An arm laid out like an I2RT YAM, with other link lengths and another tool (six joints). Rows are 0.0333 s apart.
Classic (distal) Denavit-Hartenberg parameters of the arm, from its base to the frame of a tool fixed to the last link. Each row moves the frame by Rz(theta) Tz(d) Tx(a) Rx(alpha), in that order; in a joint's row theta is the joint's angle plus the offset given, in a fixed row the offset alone. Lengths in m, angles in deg.
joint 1: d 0.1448  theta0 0  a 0.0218  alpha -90
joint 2: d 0  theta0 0  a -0.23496  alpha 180
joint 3: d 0  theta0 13.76  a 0.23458  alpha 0
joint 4: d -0.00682  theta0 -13.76  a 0.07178  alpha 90
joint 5: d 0.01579  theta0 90  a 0  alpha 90
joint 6: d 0.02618  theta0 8  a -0.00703  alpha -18.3
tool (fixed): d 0.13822  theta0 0  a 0  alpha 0
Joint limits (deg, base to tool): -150..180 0..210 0..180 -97..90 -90..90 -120..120
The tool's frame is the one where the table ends.
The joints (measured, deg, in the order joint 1, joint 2, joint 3, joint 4, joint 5, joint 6), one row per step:
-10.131 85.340 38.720 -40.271 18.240 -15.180
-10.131 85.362 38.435 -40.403 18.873 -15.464
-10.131 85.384 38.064 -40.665 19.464 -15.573
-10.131 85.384 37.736 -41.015 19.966 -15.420
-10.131 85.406 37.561 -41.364 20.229 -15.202
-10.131 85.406 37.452 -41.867 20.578 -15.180
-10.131 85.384 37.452 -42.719 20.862 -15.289
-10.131 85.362 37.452 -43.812 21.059 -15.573
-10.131 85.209 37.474 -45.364 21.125 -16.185
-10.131 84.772 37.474 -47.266 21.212 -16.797
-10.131 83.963 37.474 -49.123 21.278 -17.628
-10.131 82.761 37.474 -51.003 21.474 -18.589
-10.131 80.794 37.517 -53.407 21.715 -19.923
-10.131 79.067 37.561 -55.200 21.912 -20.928
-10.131 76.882 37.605 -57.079 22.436 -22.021
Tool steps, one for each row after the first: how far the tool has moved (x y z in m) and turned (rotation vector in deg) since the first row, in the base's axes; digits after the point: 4 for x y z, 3 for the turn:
-0.0026 -0.0014 -0.0001 -0.543 0.635 0.237
-0.0062 -0.0024 -0.0003 -1.005 1.420 0.317
-0.0098 -0.0030 -0.0004 -1.381 2.126 0.160
-0.0123 -0.0031 -0.0003 -1.549 2.639 -0.047
-0.0150 -0.0035 0.0003 -1.786 3.295 -0.067
-0.0183 -0.0037 0.0015 -1.915 4.198 0.046
-0.0225 -0.0037 0.0031 -1.907 5.382 0.336
-0.0280 -0.0033 0.0055 -1.690 6.951 0.947
-0.0342 -0.0029 0.0090 -1.463 8.608 1.561
-0.0396 -0.0027 0.0132 -1.264 9.923 2.373
-0.0445 -0.0030 0.0182 -1.242 10.941 3.300
-0.0498 -0.0037 0.0253 -1.279 11.815 4.572
-0.0534 -0.0043 0.0310 -1.377 12.210 5.522
-0.0570 -0.0058 0.0376 -1.871 12.351 6.543

